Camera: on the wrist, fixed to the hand. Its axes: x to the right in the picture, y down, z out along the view.
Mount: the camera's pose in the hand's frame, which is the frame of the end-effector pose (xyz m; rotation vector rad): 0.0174 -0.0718 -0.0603 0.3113 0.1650 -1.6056
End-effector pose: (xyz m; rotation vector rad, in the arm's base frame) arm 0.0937 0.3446 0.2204 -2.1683 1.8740 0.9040
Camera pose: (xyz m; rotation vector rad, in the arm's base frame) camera 0.1827 0.3168 0.2405 -2.4970 -0.1180 0.0430
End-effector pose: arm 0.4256 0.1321 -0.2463 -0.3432 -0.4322 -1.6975
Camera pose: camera 0.3528 0.0989 -0.2982 -0.5255 0.8798 2.8256
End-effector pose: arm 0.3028 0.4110 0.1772 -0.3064 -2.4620 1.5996
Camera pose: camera 0.2973 0.4401 0.2678 1.1889 -1.3331 0.9736
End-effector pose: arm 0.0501 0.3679 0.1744 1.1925 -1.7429 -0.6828
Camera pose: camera 0.1324 0.3267 0.1494 2.7127 -0.4163 -1.1084
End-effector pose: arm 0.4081 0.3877 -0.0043 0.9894 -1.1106 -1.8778
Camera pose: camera 0.4389 0.3775 -0.0940 -1.7955 0.2480 1.7811
